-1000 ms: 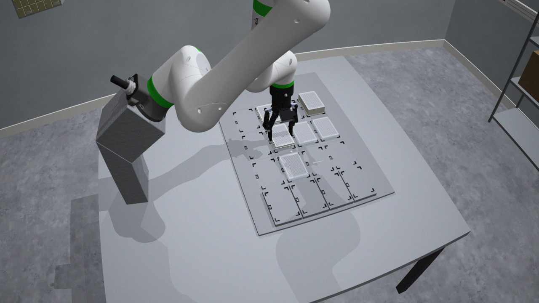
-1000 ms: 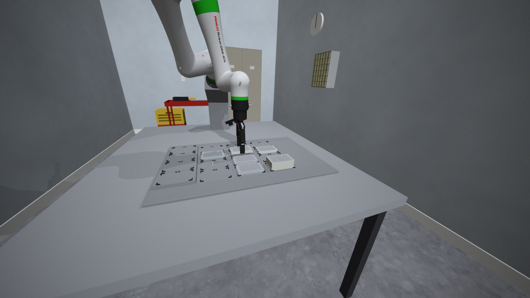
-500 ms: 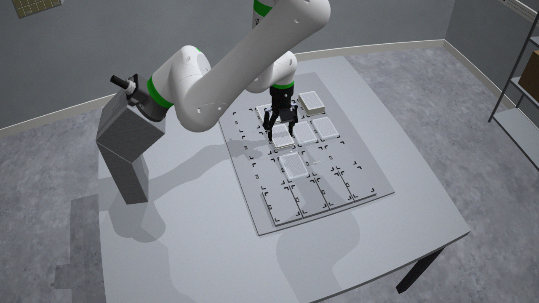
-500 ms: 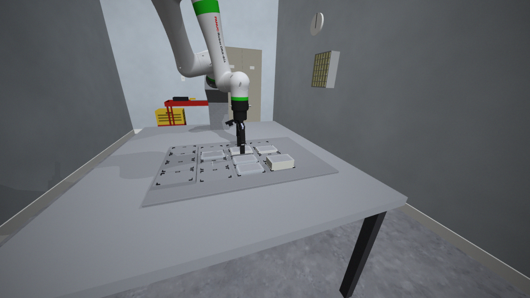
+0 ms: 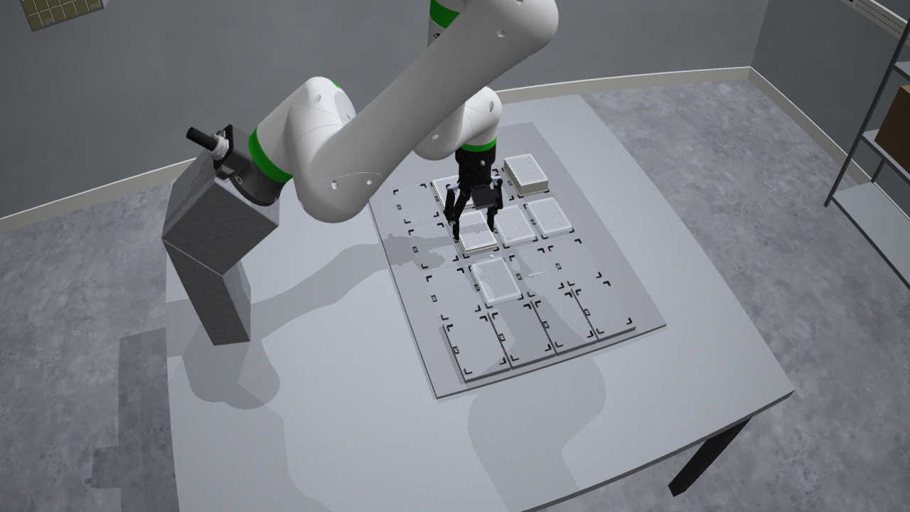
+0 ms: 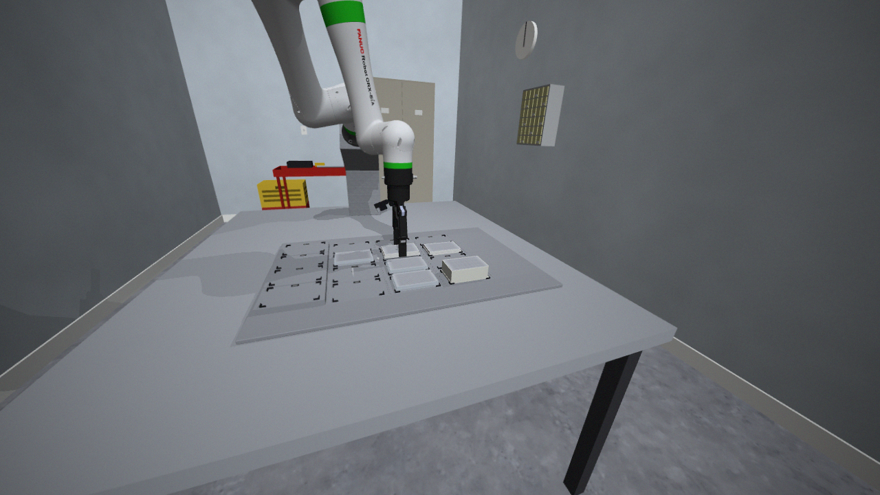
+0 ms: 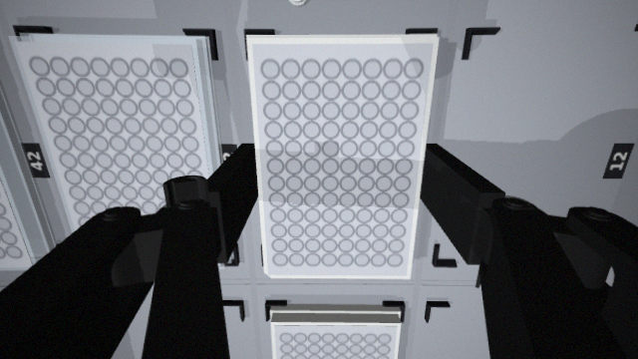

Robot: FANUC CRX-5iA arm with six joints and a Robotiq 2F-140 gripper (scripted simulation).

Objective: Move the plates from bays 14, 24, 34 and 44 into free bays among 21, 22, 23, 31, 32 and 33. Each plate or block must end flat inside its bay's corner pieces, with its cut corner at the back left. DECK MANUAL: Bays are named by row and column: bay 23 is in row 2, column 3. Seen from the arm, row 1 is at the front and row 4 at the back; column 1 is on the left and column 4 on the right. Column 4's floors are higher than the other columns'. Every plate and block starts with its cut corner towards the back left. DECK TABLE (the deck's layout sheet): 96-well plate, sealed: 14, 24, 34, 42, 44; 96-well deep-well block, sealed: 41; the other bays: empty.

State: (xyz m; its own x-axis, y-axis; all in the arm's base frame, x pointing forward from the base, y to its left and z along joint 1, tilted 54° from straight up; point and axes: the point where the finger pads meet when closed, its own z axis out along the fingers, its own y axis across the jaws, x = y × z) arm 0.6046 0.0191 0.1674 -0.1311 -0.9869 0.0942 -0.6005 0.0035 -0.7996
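The small white square is 1 cm behind my hand, 3 cm to the left of it and 4 cm below it. Round my hand: small white disc (8 cm to the right, 4 cm below); sealed deep-well block (24 cm ahead, 11 cm to the left, 2 cm below); thin white rod (7 cm ahead, 19 cm to the right, 4 cm below).
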